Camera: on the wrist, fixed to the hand. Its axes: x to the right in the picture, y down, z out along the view.
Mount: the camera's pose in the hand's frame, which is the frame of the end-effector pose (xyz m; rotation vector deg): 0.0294 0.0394 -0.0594 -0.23 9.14 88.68
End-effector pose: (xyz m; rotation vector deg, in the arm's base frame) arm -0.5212 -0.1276 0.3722 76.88 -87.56 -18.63
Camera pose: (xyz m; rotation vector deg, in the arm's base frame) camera -0.4913 -0.1153 0.4422 -5.17 -111.24 41.73
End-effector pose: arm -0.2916 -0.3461 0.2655 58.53 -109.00 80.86
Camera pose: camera -0.3411 -0.2904 0.2852 43.92 125.96 -99.60
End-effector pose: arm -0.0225 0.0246 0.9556 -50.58 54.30 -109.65
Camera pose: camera -0.0708 0.0005 0.9006 8.24 66.85 -34.86
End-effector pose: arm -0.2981 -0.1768 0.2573 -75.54 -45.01 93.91
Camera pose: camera -0.2517 -0.1696 0.1961 107.48 -29.12 -122.01
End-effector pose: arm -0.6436 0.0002 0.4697 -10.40 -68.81 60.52
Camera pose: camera -0.6179 0.0668 0.4406 -74.96 -44.36 130.23
